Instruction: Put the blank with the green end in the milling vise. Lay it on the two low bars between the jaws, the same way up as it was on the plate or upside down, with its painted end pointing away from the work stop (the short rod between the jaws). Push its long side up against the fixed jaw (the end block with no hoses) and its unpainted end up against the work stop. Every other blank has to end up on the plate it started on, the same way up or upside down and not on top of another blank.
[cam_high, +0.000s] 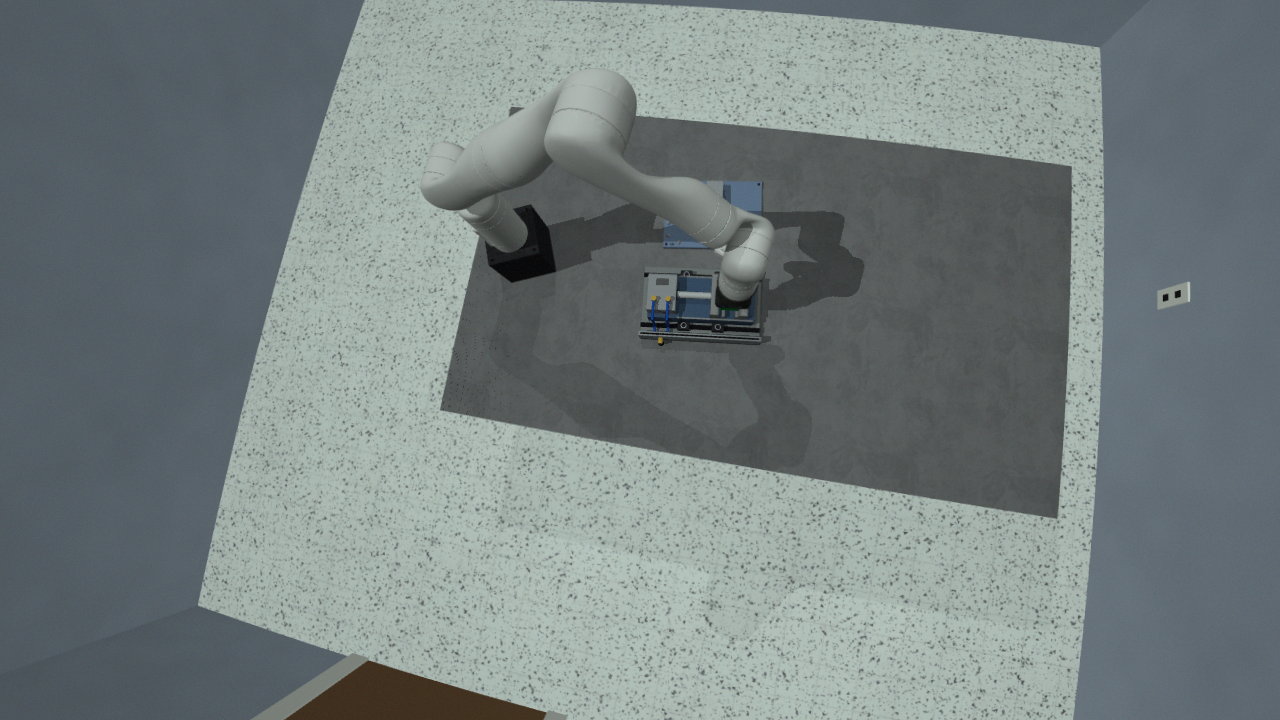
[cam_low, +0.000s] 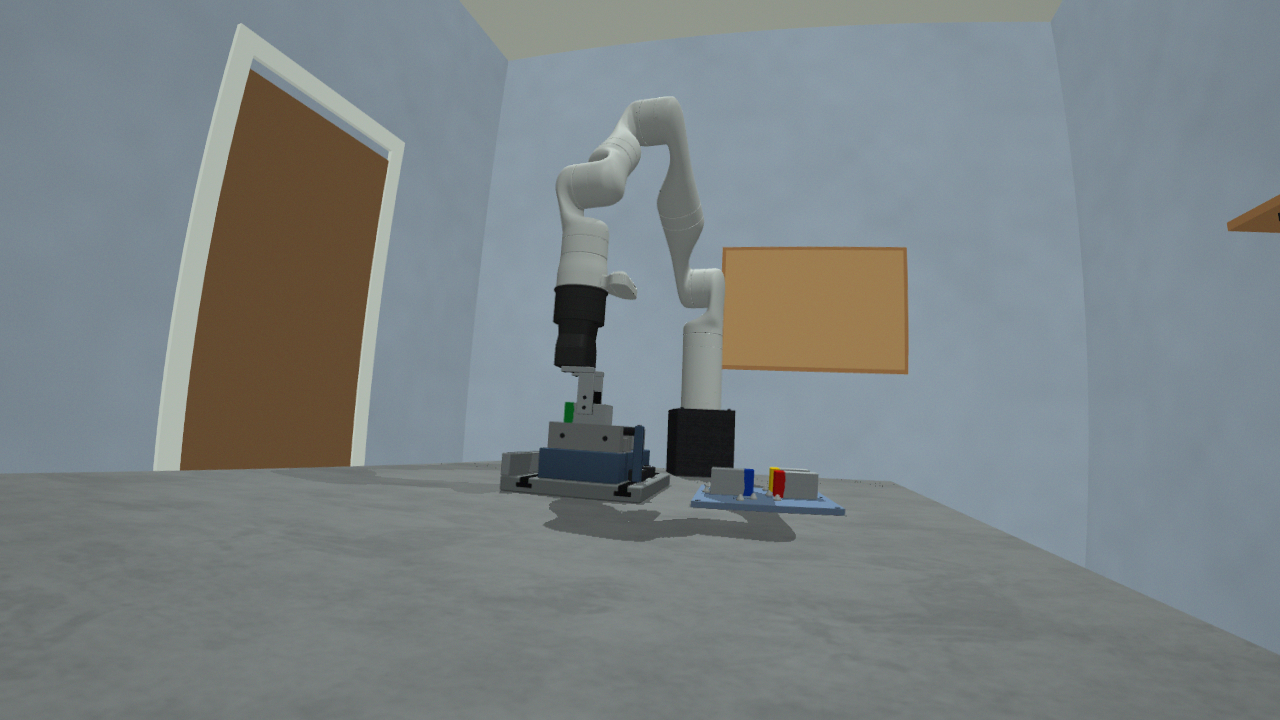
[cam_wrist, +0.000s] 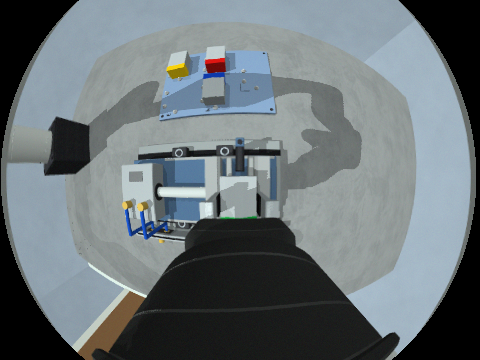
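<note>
Now: the green-ended blank 2 cm below my hand. The rest, counted from my hand: fixed jaw (3 cm ahead, 1 cm to the left, 5 cm below); milling vise (7 cm behind, 1 cm to the left, 9 cm below); work stop rod (5 cm to the left, 4 cm below).
</note>
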